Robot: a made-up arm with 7 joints.
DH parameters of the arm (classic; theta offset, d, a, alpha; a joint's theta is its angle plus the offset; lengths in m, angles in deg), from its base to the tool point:
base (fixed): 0 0 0 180
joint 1: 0 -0.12 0.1 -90
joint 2: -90 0.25 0.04 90
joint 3: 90 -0.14 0.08 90
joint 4: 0 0.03 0.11 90
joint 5: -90 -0.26 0.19 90
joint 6: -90 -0.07 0.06 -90
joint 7: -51.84 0 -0.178 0
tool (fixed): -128.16 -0.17 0 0
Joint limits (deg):
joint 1: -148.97..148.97
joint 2: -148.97..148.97
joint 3: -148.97..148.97
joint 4: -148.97..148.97
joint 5: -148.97..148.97
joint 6: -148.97..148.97
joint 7: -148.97..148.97
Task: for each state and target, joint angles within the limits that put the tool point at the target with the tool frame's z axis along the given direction. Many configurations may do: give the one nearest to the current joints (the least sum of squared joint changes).
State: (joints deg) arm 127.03 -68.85 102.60 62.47 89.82 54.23 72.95
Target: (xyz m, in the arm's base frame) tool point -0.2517 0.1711 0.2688 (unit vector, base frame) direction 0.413 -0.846 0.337
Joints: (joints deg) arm 104.36 -75.95 128.98 54.24 91.22 45.44 108.64
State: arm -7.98 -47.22 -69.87 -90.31 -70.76 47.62 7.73
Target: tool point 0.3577 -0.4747 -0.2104 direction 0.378 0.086 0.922
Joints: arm -36.09 -64.53 -48.31 -68.00 -53.24 8.53 6.51
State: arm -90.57 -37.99 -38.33 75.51 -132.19 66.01 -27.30
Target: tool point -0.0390 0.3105 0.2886 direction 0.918 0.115 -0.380
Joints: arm -86.22 -12.68 -21.25 72.32 -110.89 93.15 -19.25
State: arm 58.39 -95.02 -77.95 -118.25 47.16 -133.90 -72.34
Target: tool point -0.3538 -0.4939 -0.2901 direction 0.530 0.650 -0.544
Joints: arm 81.65 -58.11 -73.54 -121.34 10.67 -145.65 -50.03
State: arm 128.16 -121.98 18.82 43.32 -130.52 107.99 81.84
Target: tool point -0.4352 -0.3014 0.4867 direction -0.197 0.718 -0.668
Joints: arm 79.10 -148.97 20.09 1.40 -148.97 100.65 126.50
